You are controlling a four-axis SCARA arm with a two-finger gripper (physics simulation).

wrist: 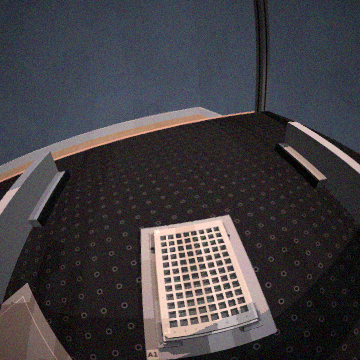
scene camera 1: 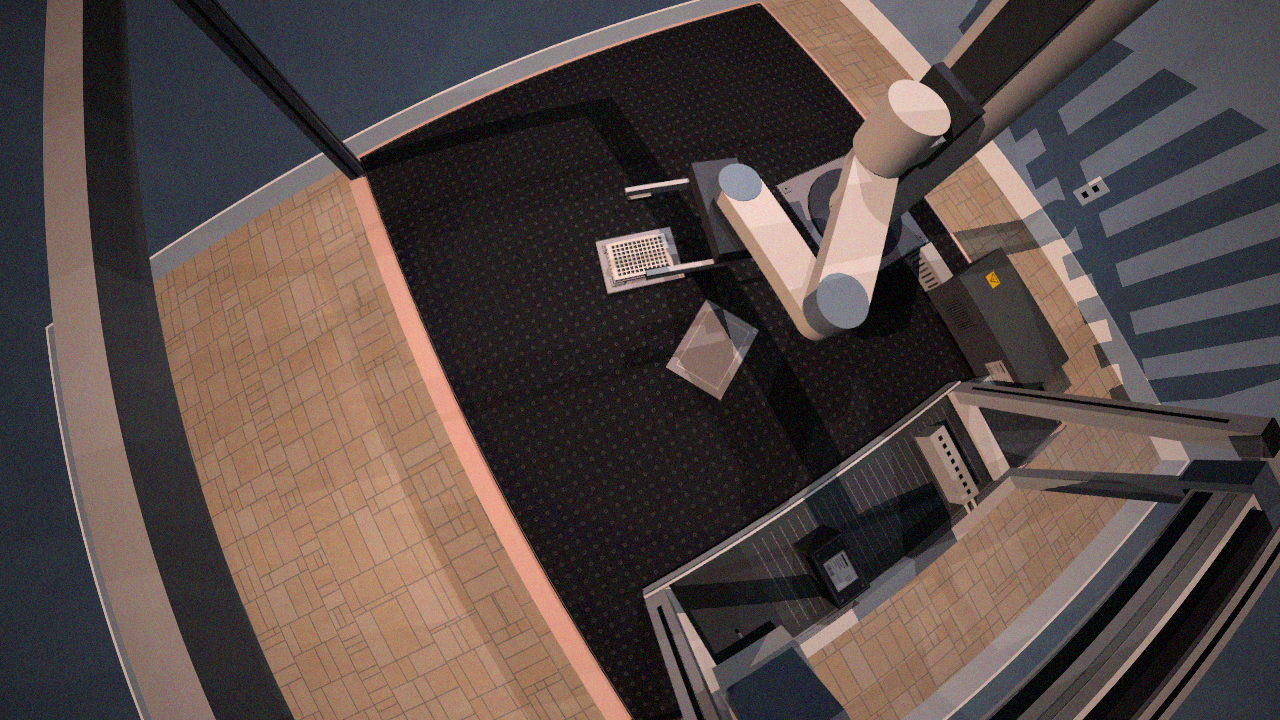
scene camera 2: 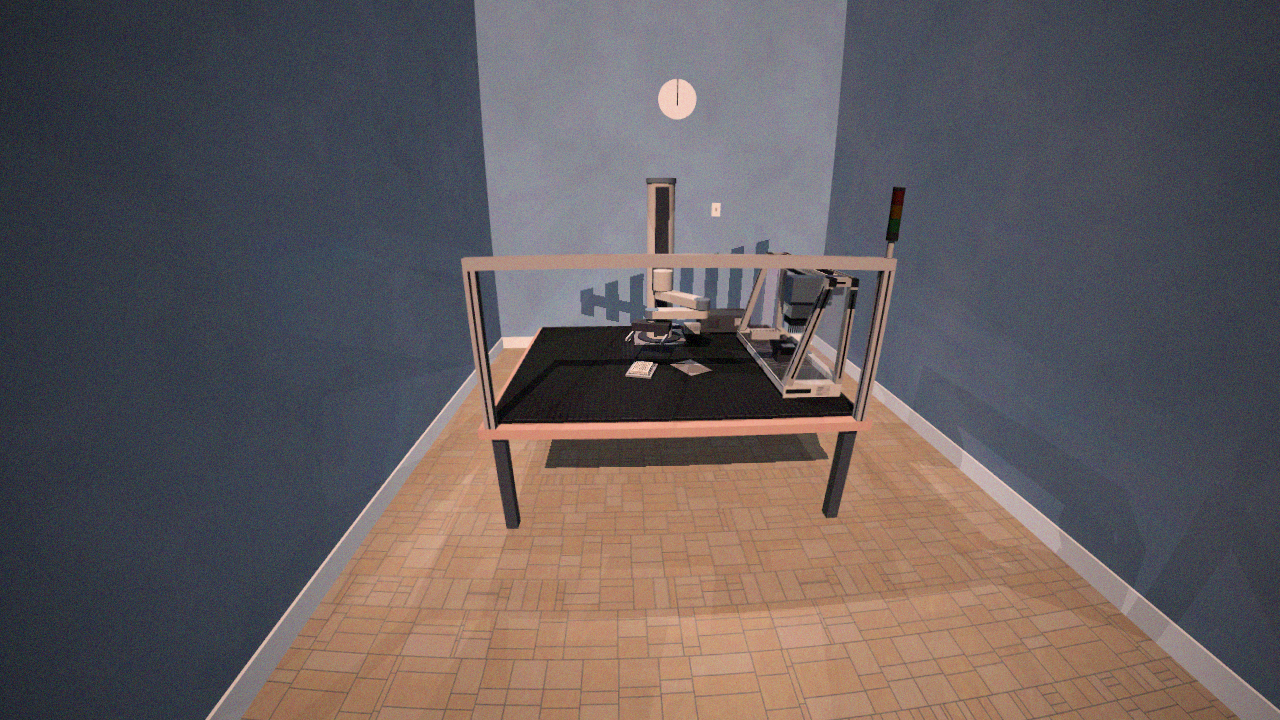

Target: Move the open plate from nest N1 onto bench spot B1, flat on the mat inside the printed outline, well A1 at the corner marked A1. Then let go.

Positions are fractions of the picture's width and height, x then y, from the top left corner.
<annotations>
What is the gripper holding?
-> Nothing.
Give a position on a white well plate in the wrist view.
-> At 0.56,0.81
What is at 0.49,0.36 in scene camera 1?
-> A white well plate.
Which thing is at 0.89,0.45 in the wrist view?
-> The gripper.
</annotations>
